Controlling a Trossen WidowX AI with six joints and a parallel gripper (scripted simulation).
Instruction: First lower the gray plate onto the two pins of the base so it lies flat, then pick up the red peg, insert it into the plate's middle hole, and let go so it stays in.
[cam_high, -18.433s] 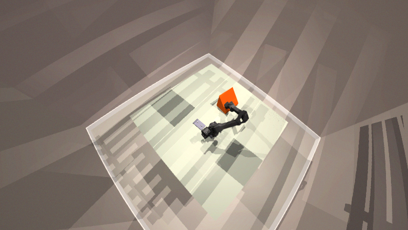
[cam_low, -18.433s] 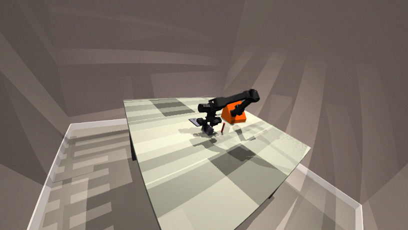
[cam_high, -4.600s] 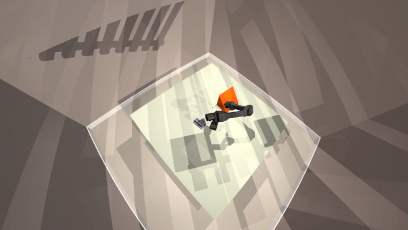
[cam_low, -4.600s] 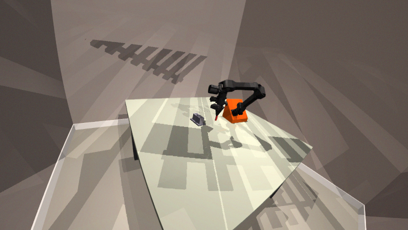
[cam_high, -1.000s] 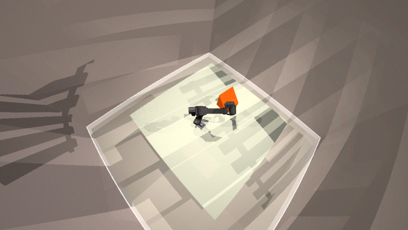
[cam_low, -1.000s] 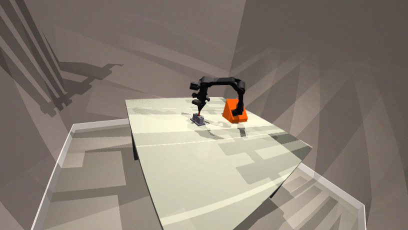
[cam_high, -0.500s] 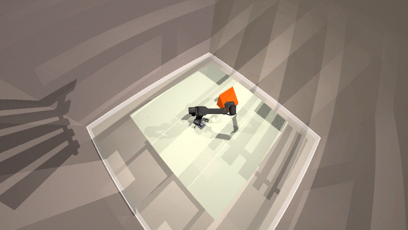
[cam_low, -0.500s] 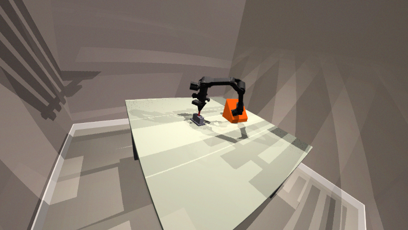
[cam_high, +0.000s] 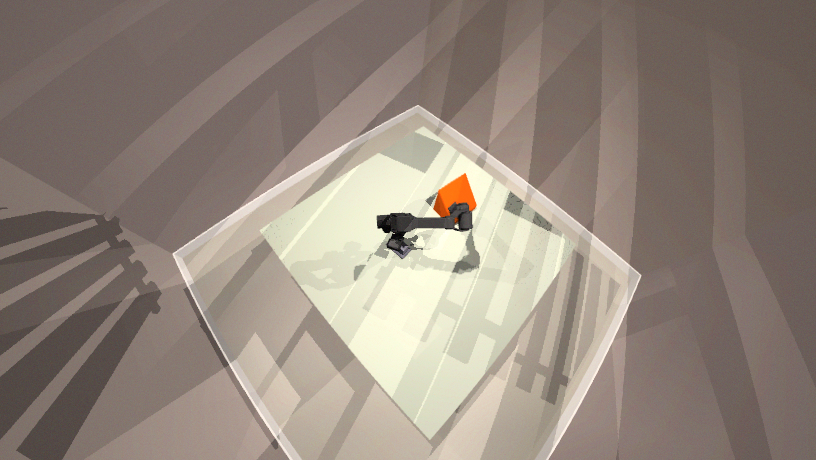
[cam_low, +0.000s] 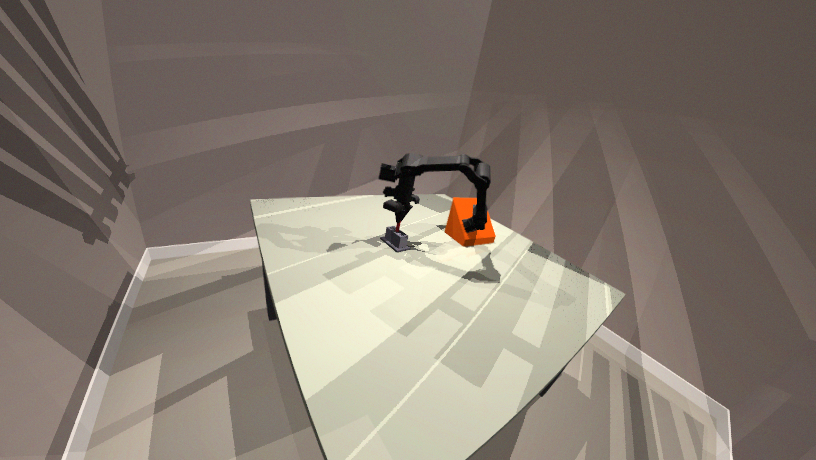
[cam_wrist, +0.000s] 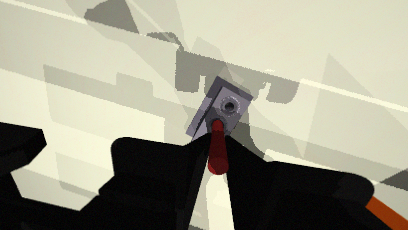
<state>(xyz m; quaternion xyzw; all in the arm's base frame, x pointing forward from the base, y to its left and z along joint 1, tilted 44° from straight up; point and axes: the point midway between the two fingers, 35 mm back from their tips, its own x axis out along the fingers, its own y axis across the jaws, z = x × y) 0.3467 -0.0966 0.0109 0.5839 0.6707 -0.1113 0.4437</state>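
Right now my gripper tip is right at the red peg. Round my gripper tip: gray plate: 50 mm below.
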